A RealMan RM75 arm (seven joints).
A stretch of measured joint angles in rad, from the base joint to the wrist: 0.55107 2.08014 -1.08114 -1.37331 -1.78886 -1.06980 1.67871; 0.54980 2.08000 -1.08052 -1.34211 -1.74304 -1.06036 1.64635; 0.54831 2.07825 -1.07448 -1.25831 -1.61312 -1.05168 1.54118; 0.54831 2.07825 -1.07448 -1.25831 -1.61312 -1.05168 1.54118; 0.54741 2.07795 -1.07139 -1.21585 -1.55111 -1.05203 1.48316; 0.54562 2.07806 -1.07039 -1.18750 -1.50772 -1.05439 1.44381; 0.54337 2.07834 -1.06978 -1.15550 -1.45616 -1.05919 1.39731; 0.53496 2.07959 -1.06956 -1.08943 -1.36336 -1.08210 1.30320; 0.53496 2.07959 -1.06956 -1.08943 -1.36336 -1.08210 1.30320; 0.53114 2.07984 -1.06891 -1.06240 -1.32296 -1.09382 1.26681
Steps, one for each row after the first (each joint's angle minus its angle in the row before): -0.00127 -0.00014 0.00062 0.03120 0.04582 0.00944 -0.03236; -0.00149 -0.00175 0.00604 0.08380 0.12992 0.00868 -0.10517; 0.00000 0.00000 0.00000 0.00000 0.00000 0.00000 0.00000; -0.00090 -0.00030 0.00309 0.04246 0.06201 -0.00035 -0.05802; -0.00179 0.00011 0.00100 0.02835 0.04339 -0.00236 -0.03935; -0.00225 0.00028 0.00061 0.03200 0.05156 -0.00480 -0.04650; -0.00841 0.00125 0.00022 0.06607 0.09280 -0.02291 -0.09411; 0.00000 0.00000 0.00000 0.00000 0.00000 0.00000 0.00000; -0.00382 0.00025 0.00065 0.02703 0.04040 -0.01172 -0.03639
